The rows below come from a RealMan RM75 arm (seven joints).
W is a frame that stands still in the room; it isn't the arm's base.
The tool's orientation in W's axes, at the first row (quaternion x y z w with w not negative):
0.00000 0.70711 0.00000 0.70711
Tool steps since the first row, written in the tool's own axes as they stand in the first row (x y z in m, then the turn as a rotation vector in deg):
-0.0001 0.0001 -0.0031 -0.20 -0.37 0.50
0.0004 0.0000 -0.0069 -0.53 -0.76 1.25
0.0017 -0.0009 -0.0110 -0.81 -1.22 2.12
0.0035 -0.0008 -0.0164 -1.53 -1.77 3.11
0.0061 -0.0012 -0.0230 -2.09 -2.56 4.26
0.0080 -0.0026 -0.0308 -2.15 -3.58 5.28
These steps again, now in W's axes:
-0.0031 0.0001 0.0001 0.50 -0.37 0.20
-0.0069 0.0000 -0.0004 1.25 -0.76 0.53
-0.0110 -0.0009 -0.0017 2.12 -1.22 0.81
-0.0164 -0.0008 -0.0035 3.11 -1.77 1.53
-0.0230 -0.0012 -0.0061 4.26 -2.56 2.09
-0.0308 -0.0026 -0.0080 5.28 -3.58 2.15

